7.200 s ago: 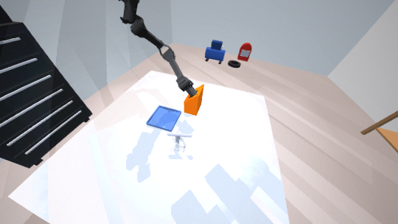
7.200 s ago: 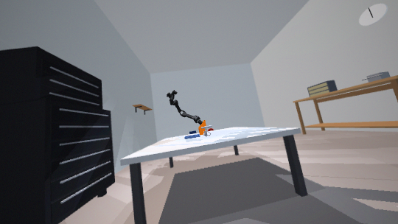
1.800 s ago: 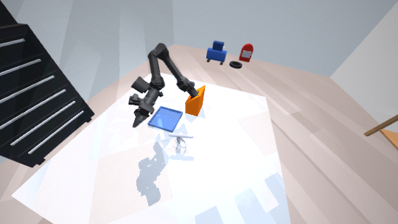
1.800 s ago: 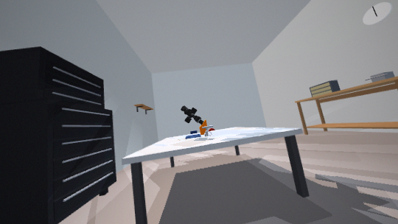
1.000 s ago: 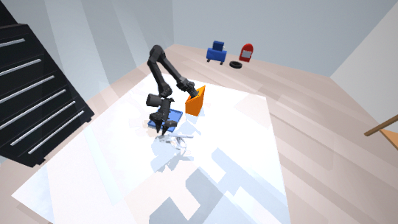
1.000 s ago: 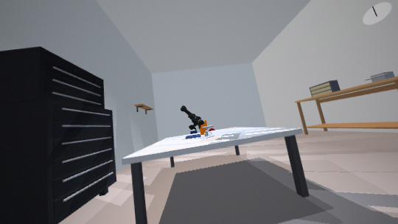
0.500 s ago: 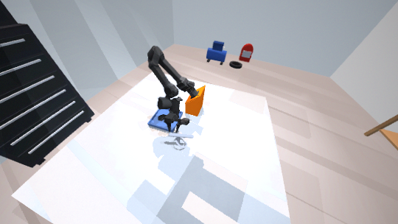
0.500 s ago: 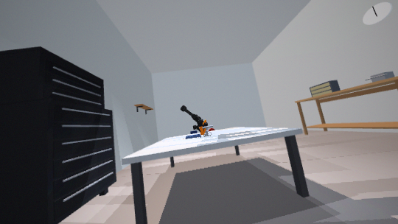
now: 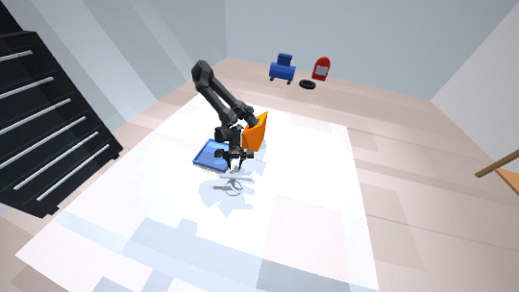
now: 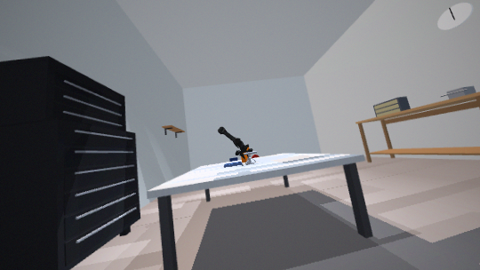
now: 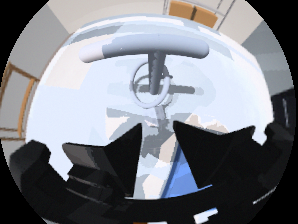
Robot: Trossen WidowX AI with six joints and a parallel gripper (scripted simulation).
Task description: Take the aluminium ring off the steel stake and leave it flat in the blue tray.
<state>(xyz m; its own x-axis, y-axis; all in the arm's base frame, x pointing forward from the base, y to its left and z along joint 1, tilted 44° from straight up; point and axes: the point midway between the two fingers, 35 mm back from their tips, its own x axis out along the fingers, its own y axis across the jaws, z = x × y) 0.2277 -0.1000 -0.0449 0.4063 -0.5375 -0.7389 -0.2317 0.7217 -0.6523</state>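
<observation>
Now: gripper tip 6 cm short of the aluminium ring, 2 cm to the right of it and 2 cm above it. The rest, counted from my gripper tip: blue tray: 14 cm to the right, 10 cm behind, 4 cm below.
</observation>
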